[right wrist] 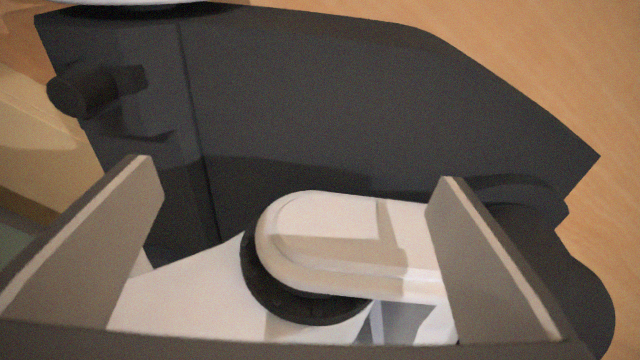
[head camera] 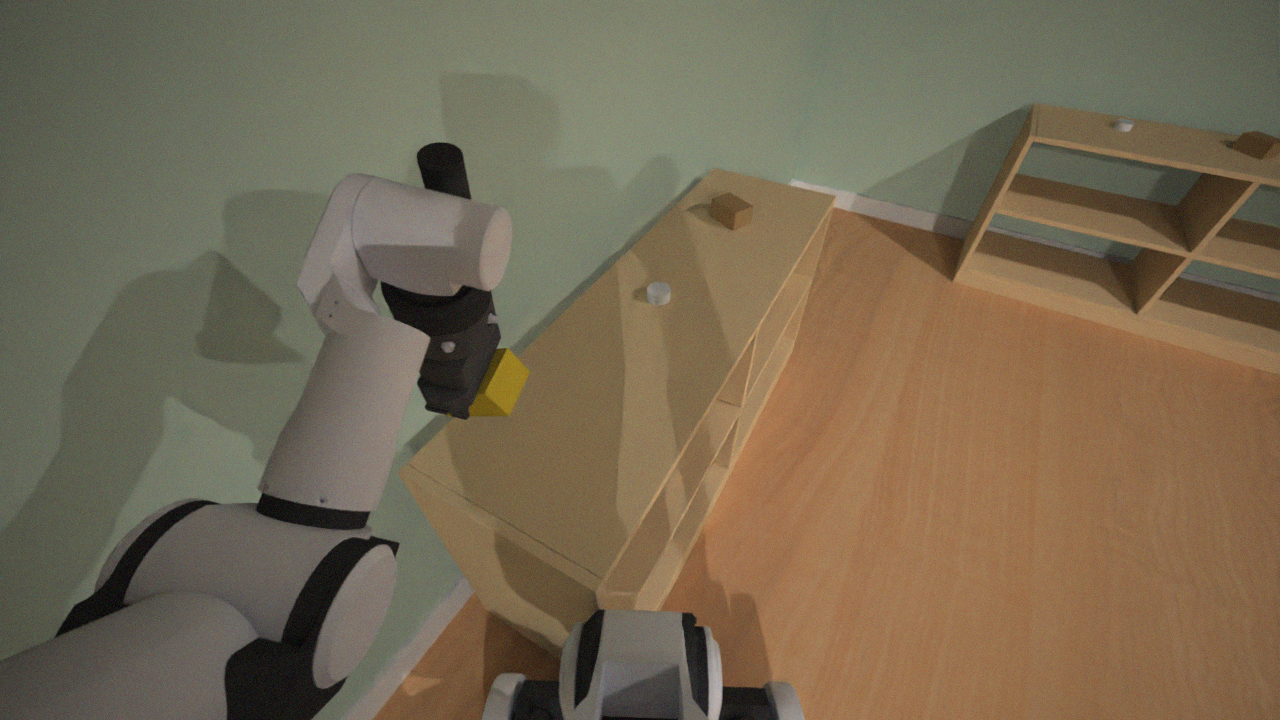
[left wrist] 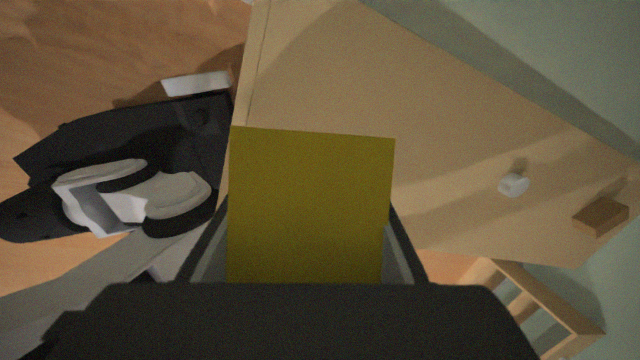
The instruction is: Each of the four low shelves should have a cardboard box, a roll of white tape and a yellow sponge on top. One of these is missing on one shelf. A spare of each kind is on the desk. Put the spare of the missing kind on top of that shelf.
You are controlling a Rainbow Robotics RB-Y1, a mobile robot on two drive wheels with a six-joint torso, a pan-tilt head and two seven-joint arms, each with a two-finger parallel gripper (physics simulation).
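Places are measured from the robot's base along level axes (x ahead, y left, z up), in metres.
Pixels of known places: left gripper, between the fingertips: [head camera: 471, 390] [left wrist: 309, 195]; right gripper, between the fingertips: [right wrist: 298, 186].
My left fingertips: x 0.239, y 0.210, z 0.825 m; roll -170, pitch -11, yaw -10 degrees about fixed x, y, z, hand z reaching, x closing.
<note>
For each thing: its top centre in the pictures, then the offset to it from my left fingertips. Level surfaces: height alone.
- yellow sponge, centre of its top: [left wrist: 329, 340] [head camera: 467, 356] 0.007 m back, 0.013 m right, 0.064 m up
- white tape roll, centre of its top: [head camera: 658, 288] [left wrist: 519, 188] 0.456 m ahead, 0.227 m right, 0.190 m down
- cardboard box, centre of its top: [head camera: 732, 202] [left wrist: 612, 223] 0.784 m ahead, 0.411 m right, 0.164 m down
- Wooden floor, height of its surface: 0.824 m down
My left gripper [head camera: 483, 402] [left wrist: 309, 195] is shut on a yellow sponge [head camera: 504, 383] [left wrist: 310, 200]. In the head camera it holds the sponge over the left edge of the near low shelf [head camera: 572, 429] [left wrist: 340, 90], apart from its top as far as I can tell. On that shelf's top lie a white tape roll [head camera: 658, 293] [left wrist: 513, 185] and, farther back, a cardboard box [head camera: 732, 211] [left wrist: 600, 216]. My right gripper [right wrist: 298, 186] is open and empty, its fingers wide apart above the robot's own base. The desk does not show.
A second low shelf [head camera: 1109, 234] [left wrist: 555, 312] stands at the right by the wall, with a white tape roll [head camera: 1122, 125] and a cardboard box [head camera: 1255, 145] on top in the head camera. The green wall [head camera: 626, 80] runs close behind the near shelf. Wooden floor [head camera: 984, 501] lies to its right.
</note>
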